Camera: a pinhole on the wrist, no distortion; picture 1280 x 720 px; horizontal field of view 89.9 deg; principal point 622.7 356.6 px. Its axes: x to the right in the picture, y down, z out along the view. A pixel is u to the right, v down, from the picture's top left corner.
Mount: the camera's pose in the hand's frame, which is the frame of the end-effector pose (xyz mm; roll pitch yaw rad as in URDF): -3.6 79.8 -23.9 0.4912 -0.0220 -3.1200
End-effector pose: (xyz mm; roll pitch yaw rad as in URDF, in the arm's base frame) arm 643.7 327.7 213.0 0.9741 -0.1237 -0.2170
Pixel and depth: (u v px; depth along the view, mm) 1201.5 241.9 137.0
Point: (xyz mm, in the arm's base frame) 502.8 378.2 380.6
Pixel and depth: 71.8 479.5 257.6
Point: 807.3 197.5 497.4
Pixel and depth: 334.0 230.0 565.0
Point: 795.9 200.9 845.8
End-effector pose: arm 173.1 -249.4 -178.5 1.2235 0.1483 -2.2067
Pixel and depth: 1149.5 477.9 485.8
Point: 88.4 232.8 237.7
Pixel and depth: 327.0 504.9 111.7
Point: 97.8 -279.4 -53.9
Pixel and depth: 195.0 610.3 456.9
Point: -341.8 -304.4 62.3
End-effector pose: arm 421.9 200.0 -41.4 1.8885 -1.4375 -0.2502
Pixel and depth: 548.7 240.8 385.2
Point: 125.1 -105.0 29.8
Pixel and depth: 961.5 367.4 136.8
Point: 279.4 93.6 -101.6
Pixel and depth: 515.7 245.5 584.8
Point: 20.3 -274.7 92.2
